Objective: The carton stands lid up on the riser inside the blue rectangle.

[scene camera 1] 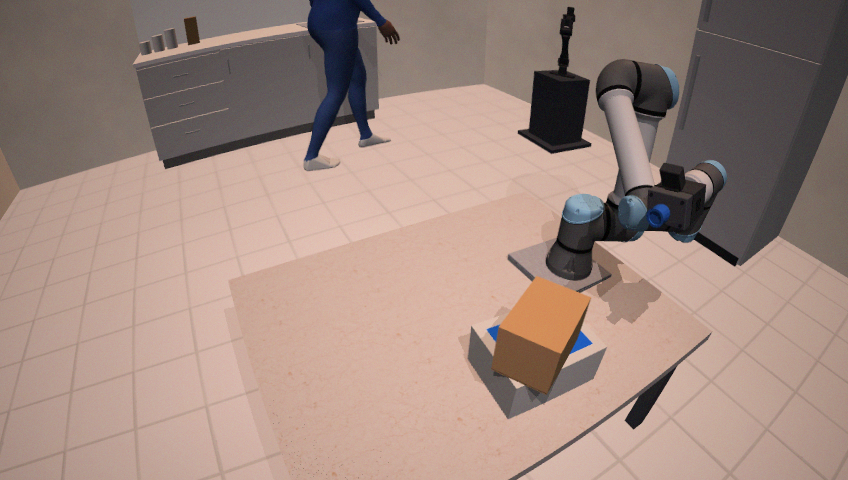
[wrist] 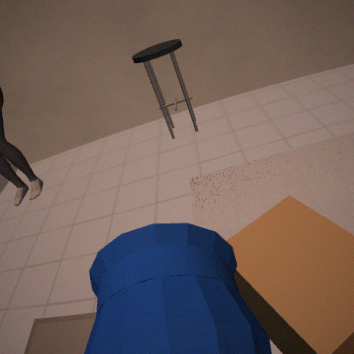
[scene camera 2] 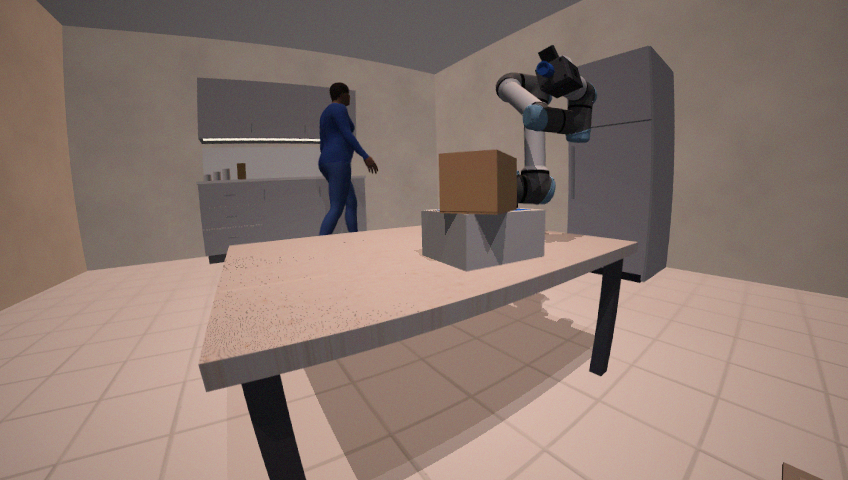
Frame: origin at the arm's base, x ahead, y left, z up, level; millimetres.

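Seen in the pictures: end effector, tool point: [scene camera 1: 654, 218] [wrist: 163, 277] [scene camera 2: 542, 67]; arm's base, origin of the base link: [scene camera 1: 568, 265].
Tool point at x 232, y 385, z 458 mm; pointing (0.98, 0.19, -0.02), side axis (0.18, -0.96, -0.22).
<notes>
Offsets run from my tool point to a thing's top centre. "*": to the spot under its first point. Level surfaces: height alone.
The orange-brown carton {dx +146, dy -77, dz -224 mm} [scene camera 1: 538, 327] [scene camera 2: 468, 181] [wrist: 305, 265] rests on the grey riser {dx +108, dy -115, dz -354 mm} [scene camera 1: 578, 373] [scene camera 2: 517, 237], turned against the riser's sides. Its near part overhangs the riser's near edges. Parts of the blue rectangle {* dx +30, dy -55, dz -354 mm} [scene camera 1: 581, 341] show beyond the carton at two sides; the rest is hidden under it. The carton's faces look plain, and I cannot tell which one is the lid. My blue suction cup [scene camera 1: 658, 215] [scene camera 2: 543, 68] [wrist: 165, 255] is off and holds nothing. It is raised, well apart from the carton, and points sideways over the table's right end.
The riser stands on the table {dz -474 mm} [scene camera 1: 357, 309] [scene camera 2: 333, 297] near my arm's base plate [scene camera 1: 523, 258]. A person in blue [scene camera 1: 339, 59] [scene camera 2: 337, 136] walks by the kitchen counter. A tall fridge [scene camera 1: 743, 118] [scene camera 2: 612, 148] stands behind my arm. A stool [wrist: 157, 50] shows in the wrist view.
</notes>
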